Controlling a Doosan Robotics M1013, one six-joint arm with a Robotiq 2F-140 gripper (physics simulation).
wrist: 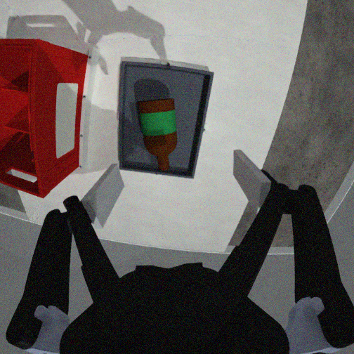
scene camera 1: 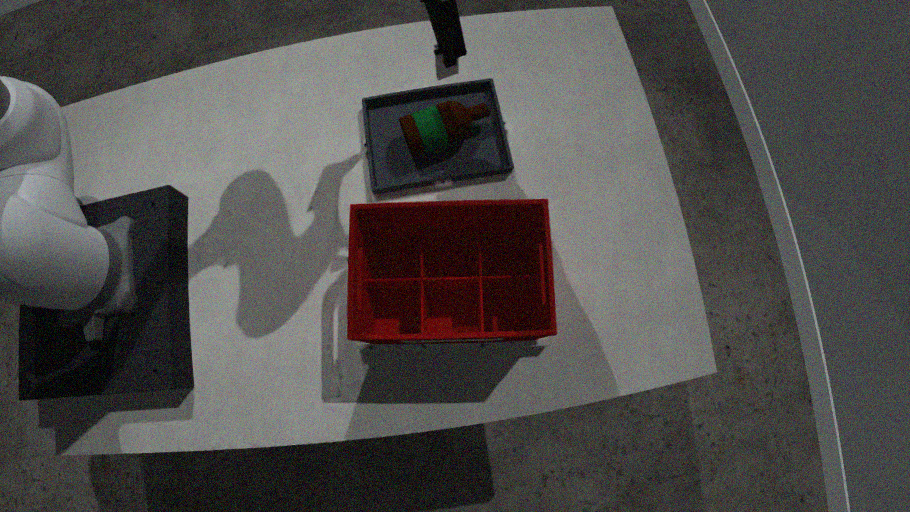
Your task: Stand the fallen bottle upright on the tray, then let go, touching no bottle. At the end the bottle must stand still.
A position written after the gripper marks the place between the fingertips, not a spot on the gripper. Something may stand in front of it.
Note:
In view: the gripper [scene camera 1: 428,40].
The gripper also shows in the wrist view [wrist: 175,168].

